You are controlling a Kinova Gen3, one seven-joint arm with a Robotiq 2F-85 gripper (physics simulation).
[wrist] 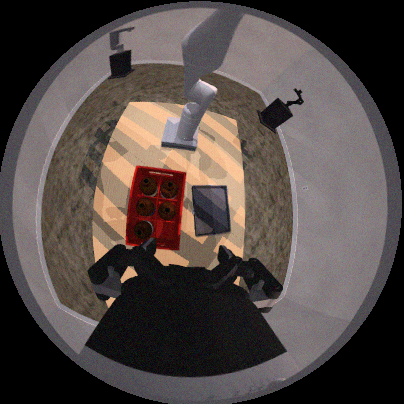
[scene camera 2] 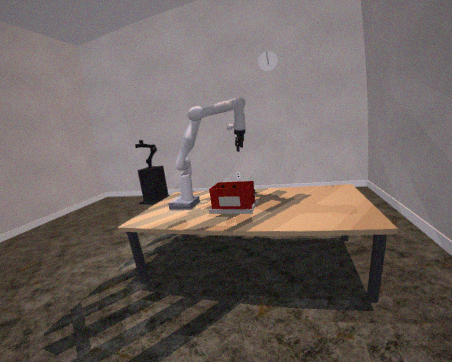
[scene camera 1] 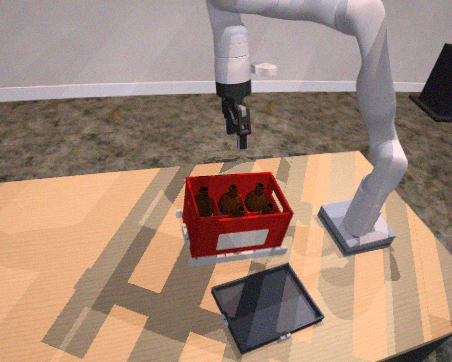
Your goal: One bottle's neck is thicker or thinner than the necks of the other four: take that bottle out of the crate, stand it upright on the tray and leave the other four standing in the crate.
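Places are measured from the arm's base along level axes (x ahead, y left, z up), in centimetres.
Where they show: gripper, fingertip midpoint: (wrist: 186, 248) (scene camera 2: 239, 149) (scene camera 1: 236, 141); arm's base at its link origin: (wrist: 184, 133) (scene camera 2: 187, 198) (scene camera 1: 355, 225).
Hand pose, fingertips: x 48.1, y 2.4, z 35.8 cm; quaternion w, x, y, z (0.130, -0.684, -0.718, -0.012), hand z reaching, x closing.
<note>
Things, the pixels of their top centre, and the offset from my fingertips. "pt": a spot on its surface instead. Level surfaces: height alone.
- red crate at its top centre: (scene camera 1: 238, 194) (wrist: 154, 206) (scene camera 2: 231, 184) dz -23.8, dx -6.3, dy -7.2 cm
- bottle at its top centre: (scene camera 1: 204, 189) (wrist: 138, 232) dz -25.0, dx +3.0, dy -11.4 cm
- dark tray at a spot on its surface: (scene camera 1: 267, 307) (wrist: 211, 209) pt dz -40.8, dx -11.0, dy +20.0 cm
- table at its surface level: dz -41.3 cm
The red crate (scene camera 1: 204, 231) (scene camera 2: 245, 198) (wrist: 180, 212) stands on the table. Brown bottles stand upright in it: three in the back row in the scene camera 1 view, at left (scene camera 1: 203, 202), middle (scene camera 1: 230, 203) and right (scene camera 1: 256, 201), and two in front (scene camera 1: 240, 212) (scene camera 1: 269, 208). In the wrist view the lower right compartment is empty, beside a bottle (wrist: 143, 230). I cannot tell which neck differs. The dark tray (scene camera 1: 267, 307) (wrist: 211, 210) lies flat beside the crate, with no bottle on it. My gripper (scene camera 1: 242, 142) (scene camera 2: 238, 147) (wrist: 186, 248) is open and empty, high above the crate.
The arm's grey base (scene camera 1: 350, 241) (scene camera 2: 184, 203) (wrist: 171, 140) stands on the table (scene camera 1: 75, 225) (scene camera 2: 320, 215) near one end of the crate. The crate's walls rise around the bottles. A black pedestal (scene camera 2: 153, 184) (wrist: 276, 115) stands on the floor away from the table.
</note>
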